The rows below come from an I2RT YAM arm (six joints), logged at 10 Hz.
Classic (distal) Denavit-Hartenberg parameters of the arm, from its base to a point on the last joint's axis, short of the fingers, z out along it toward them. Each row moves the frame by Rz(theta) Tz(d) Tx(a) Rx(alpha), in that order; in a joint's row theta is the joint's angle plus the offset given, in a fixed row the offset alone. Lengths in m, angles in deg.
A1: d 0.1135, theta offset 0, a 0.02, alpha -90
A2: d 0, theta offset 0, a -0.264, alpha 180
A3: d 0, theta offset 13.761, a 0.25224, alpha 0
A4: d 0, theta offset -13.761, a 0.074, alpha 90
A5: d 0, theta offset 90, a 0, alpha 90
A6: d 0.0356, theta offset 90, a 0, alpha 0
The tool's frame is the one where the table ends.
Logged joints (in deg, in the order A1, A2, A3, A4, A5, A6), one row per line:
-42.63, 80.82, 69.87, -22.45, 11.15, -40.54
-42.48, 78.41, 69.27, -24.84, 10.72, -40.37
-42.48, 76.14, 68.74, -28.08, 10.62, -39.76
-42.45, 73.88, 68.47, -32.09, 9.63, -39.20
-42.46, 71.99, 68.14, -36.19, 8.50, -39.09
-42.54, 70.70, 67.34, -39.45, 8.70, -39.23
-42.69, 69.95, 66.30, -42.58, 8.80, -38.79
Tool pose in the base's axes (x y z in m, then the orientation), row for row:
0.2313, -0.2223, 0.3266, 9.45, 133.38, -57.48
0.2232, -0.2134, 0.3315, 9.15, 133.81, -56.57
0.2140, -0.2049, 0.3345, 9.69, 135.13, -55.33
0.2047, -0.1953, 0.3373, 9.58, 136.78, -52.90
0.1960, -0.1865, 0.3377, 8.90, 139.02, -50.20
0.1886, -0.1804, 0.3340, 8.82, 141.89, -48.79
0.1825, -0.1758, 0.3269, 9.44, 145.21, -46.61
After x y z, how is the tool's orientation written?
As a rotation vector, in degrees.
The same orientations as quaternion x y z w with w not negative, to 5 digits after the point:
0.06202, 0.87530, -0.37721, 0.29616
0.06004, 0.87805, -0.37121, 0.29600
0.06338, 0.88385, -0.36190, 0.28953
0.06250, 0.89229, -0.34509, 0.28430
0.05779, 0.90265, -0.32595, 0.27502
0.05672, 0.91250, -0.31377, 0.25626
0.06005, 0.92368, -0.29649, 0.23515

